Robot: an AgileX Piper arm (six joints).
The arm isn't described. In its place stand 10 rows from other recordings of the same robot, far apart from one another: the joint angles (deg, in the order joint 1, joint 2, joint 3, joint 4, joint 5, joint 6), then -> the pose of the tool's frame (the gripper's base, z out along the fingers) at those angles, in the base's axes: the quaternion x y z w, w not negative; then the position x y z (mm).
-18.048, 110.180, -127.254, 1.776, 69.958, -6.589 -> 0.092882 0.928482 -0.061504 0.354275 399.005 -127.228 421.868
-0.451, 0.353, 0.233, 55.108, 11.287, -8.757 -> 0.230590 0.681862 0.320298 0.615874 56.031 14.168 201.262
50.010, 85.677, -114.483, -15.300, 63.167, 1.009 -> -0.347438 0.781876 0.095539 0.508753 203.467 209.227 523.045
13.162, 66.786, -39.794, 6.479, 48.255, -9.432 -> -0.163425 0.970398 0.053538 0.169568 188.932 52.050 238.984
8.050, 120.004, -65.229, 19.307, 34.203, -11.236 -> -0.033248 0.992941 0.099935 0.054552 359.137 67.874 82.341
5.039, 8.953, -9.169, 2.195, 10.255, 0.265 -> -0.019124 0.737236 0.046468 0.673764 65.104 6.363 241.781
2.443, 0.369, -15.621, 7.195, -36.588, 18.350 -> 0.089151 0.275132 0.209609 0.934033 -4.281 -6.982 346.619
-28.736, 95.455, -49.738, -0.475, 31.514, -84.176 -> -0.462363 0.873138 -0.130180 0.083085 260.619 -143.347 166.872
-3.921, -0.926, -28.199, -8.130, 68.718, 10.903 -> 0.121789 0.874750 -0.042077 0.467128 -14.096 -11.054 264.941
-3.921, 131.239, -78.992, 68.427, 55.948, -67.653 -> -0.122590 0.891043 0.401627 0.172367 419.601 41.519 84.455
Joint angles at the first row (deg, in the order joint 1, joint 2, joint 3, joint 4, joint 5, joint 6):
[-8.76, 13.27, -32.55, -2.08, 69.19, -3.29]
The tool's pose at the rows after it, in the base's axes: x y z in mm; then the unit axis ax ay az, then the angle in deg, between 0 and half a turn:
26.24 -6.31 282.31 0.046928 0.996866 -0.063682 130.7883
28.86 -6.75 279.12 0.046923 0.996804 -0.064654 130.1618
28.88 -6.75 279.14 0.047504 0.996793 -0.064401 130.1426
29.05 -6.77 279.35 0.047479 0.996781 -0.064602 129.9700
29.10 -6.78 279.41 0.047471 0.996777 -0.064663 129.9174
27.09 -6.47 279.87 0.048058 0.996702 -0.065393 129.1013
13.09 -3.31 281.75 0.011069 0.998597 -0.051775 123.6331
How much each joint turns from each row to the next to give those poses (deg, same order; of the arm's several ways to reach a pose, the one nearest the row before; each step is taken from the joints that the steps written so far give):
[0.00, 0.00, 1.91, 0.49, -6.51, -0.01]
[0.01, 0.00, 1.01, -0.05, -1.65, 0.06]
[-0.01, 0.00, 0.00, 0.00, -0.02, 0.06]
[0.00, 0.00, 0.00, 0.01, -0.17, 0.00]
[0.00, 0.00, 0.00, -0.01, -0.05, 0.00]
[0.01, -0.77, 0.00, 0.00, -0.06, 0.06]
[4.32, -5.24, 0.00, -0.01, 0.00, -0.01]

